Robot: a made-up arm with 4 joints. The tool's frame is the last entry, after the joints.
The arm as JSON. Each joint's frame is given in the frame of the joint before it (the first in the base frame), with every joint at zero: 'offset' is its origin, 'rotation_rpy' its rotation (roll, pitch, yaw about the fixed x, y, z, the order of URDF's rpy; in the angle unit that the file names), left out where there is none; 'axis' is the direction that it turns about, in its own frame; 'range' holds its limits. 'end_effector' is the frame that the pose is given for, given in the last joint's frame.
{
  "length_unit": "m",
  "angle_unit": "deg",
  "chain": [
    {
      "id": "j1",
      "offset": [
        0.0,
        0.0,
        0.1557
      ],
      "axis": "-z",
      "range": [
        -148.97,
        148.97
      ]
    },
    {
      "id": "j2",
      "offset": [
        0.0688,
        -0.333,
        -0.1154
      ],
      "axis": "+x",
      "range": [
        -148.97,
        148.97
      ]
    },
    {
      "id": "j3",
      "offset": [
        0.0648,
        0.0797,
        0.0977
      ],
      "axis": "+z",
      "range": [
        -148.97,
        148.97
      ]
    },
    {
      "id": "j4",
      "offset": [
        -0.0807,
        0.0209,
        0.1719
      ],
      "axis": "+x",
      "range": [
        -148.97,
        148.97
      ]
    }
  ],
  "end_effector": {
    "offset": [
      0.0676,
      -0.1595,
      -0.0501
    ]
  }
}
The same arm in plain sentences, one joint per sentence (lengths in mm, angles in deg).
The arm has four revolute joints in a row. What follows holds with every joint at zero, and every direction is one of the base frame's. Joint 1 sits 155.7 mm along +z from the base frame's origin and turns about -z, from -148.97 to 148.97 deg. Joint 2 sits 68.8 mm along +x and 333.0 mm along -y and 115.4 mm along -z from joint 1 and turns about +x, from -148.97 to 148.97 deg. Joint 3 sits 64.8 mm along +x and 79.7 mm along +y and 97.7 mm along +z from joint 2 and turns about +z, from -148.97 to 148.97 deg. Joint 4 sits 80.7 mm along -x and 20.9 mm along +y and 171.9 mm along +z from joint 3 and turns about +x, from -148.97 to 148.97 deg. The tool frame, which is the frame that the pose is given for, sits 67.6 mm along +x and 159.5 mm along -y and 50.1 mm along -z from joint 4; its axes are parallel to the base frame's.
